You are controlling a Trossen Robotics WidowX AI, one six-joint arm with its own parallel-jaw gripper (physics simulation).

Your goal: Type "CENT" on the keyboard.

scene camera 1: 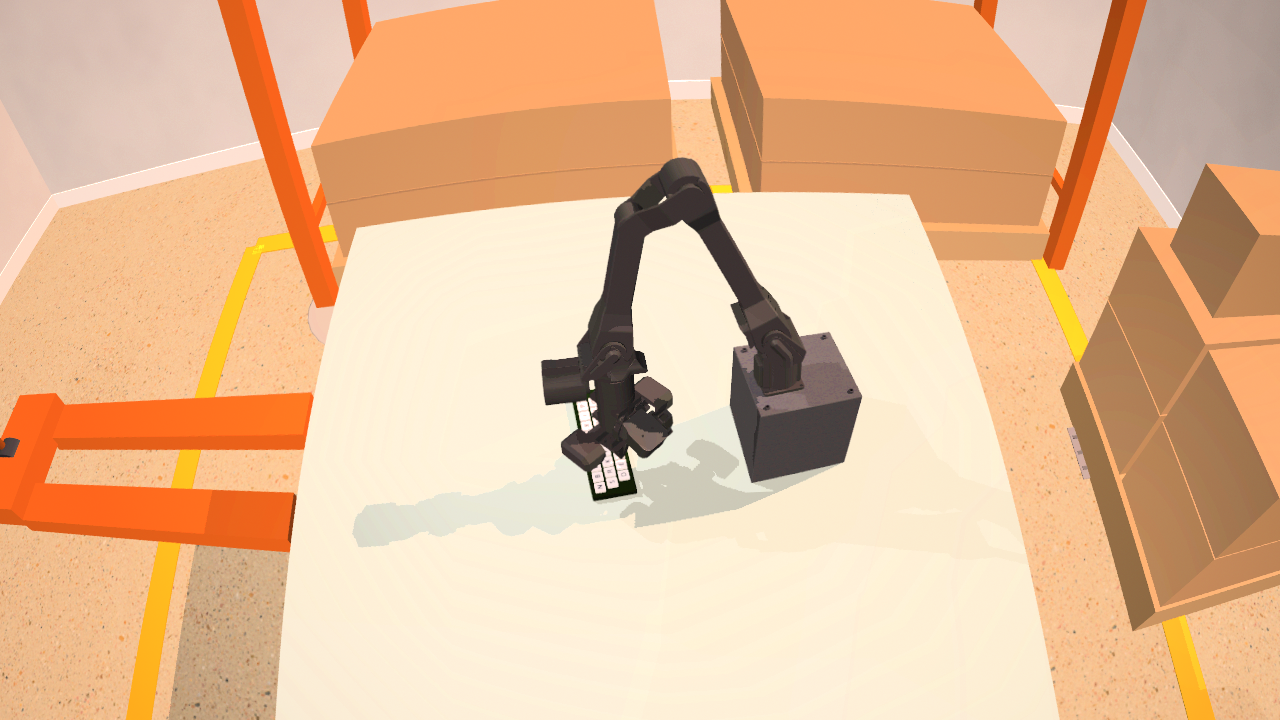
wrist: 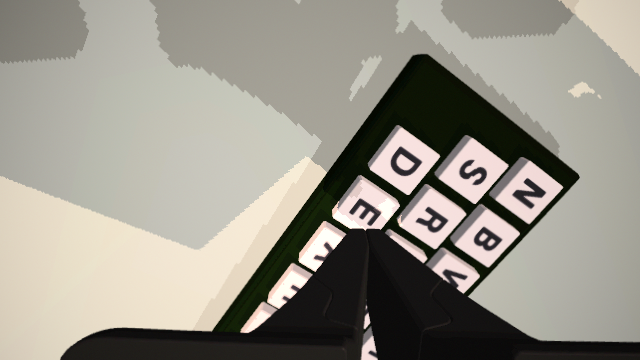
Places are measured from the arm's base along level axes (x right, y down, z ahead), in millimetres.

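Pixels of known places: gripper, fingertip midpoint: [scene camera 1: 620, 456] [wrist: 364, 242]; arm's base, origin of the base link: [scene camera 1: 778, 379].
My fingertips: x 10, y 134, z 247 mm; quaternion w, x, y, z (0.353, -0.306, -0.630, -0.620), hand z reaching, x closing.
Ahead of a thing's pixels: the offset from my fingertips to its middle. Level surfaces: height alone.
The keyboard {dx +53, dy +25, dz +21 mm} [scene camera 1: 614, 494] [wrist: 425, 90] is a dark green board with white letter keys, lying on the table, partly hidden under the arm in the scene view. My gripper [scene camera 1: 619, 454] [wrist: 364, 242] is shut and empty, its tips pointing down over the keyboard. In the wrist view the tips overlap the lower edge of the E key {dx -4, dy +19, dz +0 mm} [wrist: 366, 202]. The N key {dx -40, dy +19, dz +42 mm} [wrist: 526, 191] is at the board's far right corner, beside the S key {dx -35, dy +19, dz +21 mm} [wrist: 471, 169]. The D key {dx -24, dy +19, dz +1 mm} [wrist: 404, 160] is above E and the R key {dx -14, dy +19, dz +21 mm} [wrist: 432, 216] right of it. C and T do not show legibly; the fingers cover several keys.
The arm's dark base box [scene camera 1: 796, 429] stands on the table {dy +33 mm} [scene camera 1: 501, 617] to the right of the keyboard. Beyond the table are large cardboard boxes [scene camera 1: 501, 62] [scene camera 1: 895, 53], orange posts [scene camera 1: 277, 143] and an orange pallet fork [scene camera 1: 179, 420] at the left.
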